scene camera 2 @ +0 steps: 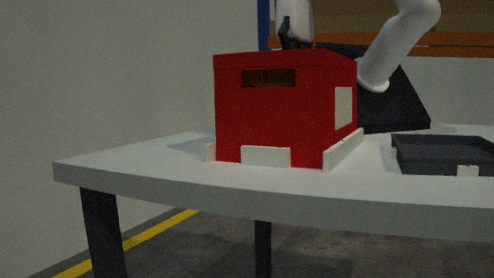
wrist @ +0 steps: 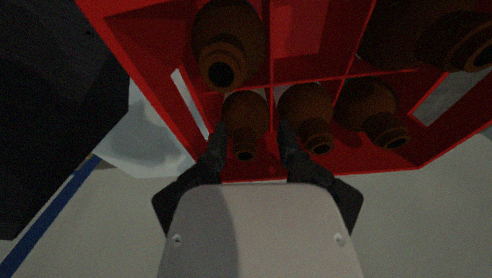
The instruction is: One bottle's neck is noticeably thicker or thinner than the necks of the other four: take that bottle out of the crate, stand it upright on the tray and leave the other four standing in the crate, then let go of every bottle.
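Frame: origin at the arm's base, x right, y back, z down, level; metres.
Where they show: gripper, fingertip midpoint: point(wrist: 251, 129); arm's base, origin of the base link: point(scene camera 2: 369, 75).
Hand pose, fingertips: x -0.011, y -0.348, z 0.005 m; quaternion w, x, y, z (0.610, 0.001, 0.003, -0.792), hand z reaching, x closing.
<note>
Each offset is from my fingertips to the top centre of the thing. "spot": to the spot under its first point.
The red crate @(dx -0.044, dy -0.061, dz -0.028 m) point(scene camera 2: 275, 115) point(wrist: 145, 60) stands on the table. In the wrist view five brown bottles stand in its compartments: one at upper left point(wrist: 230, 40), one at upper right point(wrist: 400, 40), and three in the row by the gripper, at left point(wrist: 245, 117), middle point(wrist: 306, 107) and right point(wrist: 367, 102). The left one of that row looks thinner-necked than its two neighbours. My gripper point(scene camera 2: 296, 46) point(wrist: 251, 129) is open, with its fingers on either side of that thinner neck in the wrist view; they hold nothing. The dark tray @(spot: dx -0.320, dy -0.101, dz +0.136 m) point(scene camera 2: 430, 167) is right of the crate.
White strips point(scene camera 2: 265, 156) point(scene camera 2: 342, 150) stand along the crate's base. A black slanted panel point(scene camera 2: 395, 107) is behind it, near the arm's lower link. Red dividers and high walls surround the bottles. A small white block @(spot: dx -0.371, dy -0.083, dz +0.138 m) point(scene camera 2: 467, 171) is at the tray's front.
</note>
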